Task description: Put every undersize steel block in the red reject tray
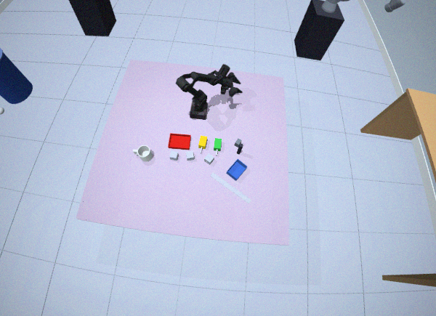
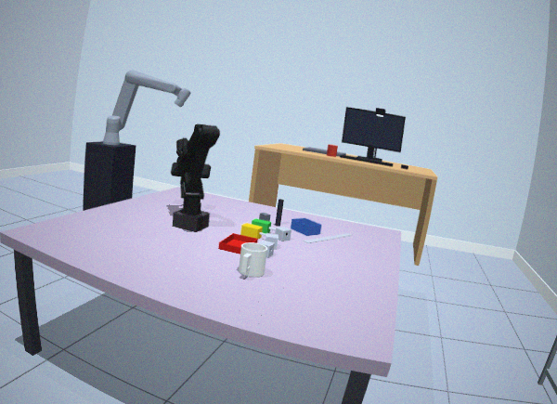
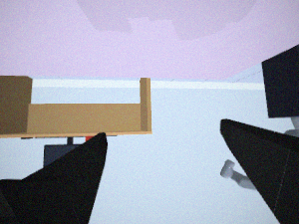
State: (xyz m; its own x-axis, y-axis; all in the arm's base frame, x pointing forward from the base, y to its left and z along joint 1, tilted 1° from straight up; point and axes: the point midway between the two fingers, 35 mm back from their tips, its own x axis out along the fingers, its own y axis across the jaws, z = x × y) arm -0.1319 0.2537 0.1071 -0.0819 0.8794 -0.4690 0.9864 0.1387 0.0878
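The green GO gauge lies 42 cm ahead of my gripper tip, 13 cm to the right of it and 13 cm below it. From my gripper tip the other things lie so: yellow gauge 41 cm ahead, 23 cm to the right, 13 cm below; dark pin 42 cm ahead, 1 cm to the left, 9 cm below; dark block 36 cm ahead, 1 cm to the left, 13 cm below.
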